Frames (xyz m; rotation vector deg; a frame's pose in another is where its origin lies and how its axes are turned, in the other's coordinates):
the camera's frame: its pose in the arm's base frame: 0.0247 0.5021 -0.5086 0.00 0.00 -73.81
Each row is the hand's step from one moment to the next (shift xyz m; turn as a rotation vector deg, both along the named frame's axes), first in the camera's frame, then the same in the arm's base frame.
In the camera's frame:
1: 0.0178 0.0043 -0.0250 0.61 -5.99 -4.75
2: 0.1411 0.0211 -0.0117 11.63 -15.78 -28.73
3: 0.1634 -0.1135 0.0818 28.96 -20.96 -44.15
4: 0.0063 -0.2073 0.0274 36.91 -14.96 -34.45
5: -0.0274 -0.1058 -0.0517 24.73 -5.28 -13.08
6: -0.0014 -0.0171 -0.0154 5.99 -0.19 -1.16
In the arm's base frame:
1: 0.0091 -0.0159 -0.0250 -5.58 -2.26 -4.75
2: 0.0596 -0.1296 -0.0117 -11.91 -15.57 -28.73
3: -0.0634 -0.1886 0.0818 -12.05 -33.66 -44.15
4: -0.1973 -0.0639 0.0274 -4.08 -39.62 -34.45
5: -0.1092 -0.0032 -0.0517 1.82 -25.22 -13.08
6: -0.0168 -0.0034 -0.0154 1.49 -5.81 -1.16

